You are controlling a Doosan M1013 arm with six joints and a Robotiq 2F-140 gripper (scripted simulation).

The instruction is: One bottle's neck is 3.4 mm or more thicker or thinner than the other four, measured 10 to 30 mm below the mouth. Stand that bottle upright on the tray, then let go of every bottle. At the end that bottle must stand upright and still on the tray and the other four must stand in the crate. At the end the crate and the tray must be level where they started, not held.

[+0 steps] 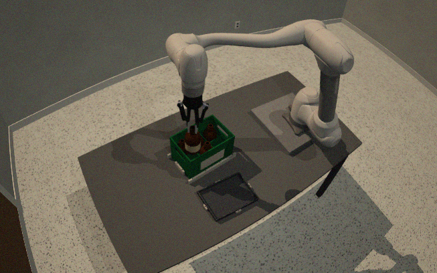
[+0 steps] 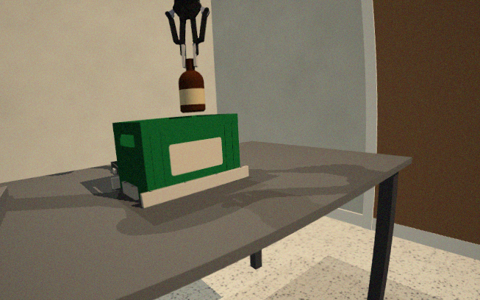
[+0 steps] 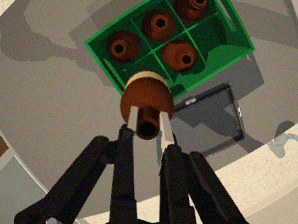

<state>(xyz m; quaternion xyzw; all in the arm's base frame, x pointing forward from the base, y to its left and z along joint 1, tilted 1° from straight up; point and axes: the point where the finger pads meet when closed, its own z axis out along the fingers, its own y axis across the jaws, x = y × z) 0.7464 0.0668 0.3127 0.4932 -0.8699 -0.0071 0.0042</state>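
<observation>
Now: hand 90 mm above the bottle. From my hand the other things lie so: crate: 70 mm behind, 60 mm to the right, 270 mm below; black tray: 100 mm behind, 220 mm to the left, 340 mm below.
</observation>
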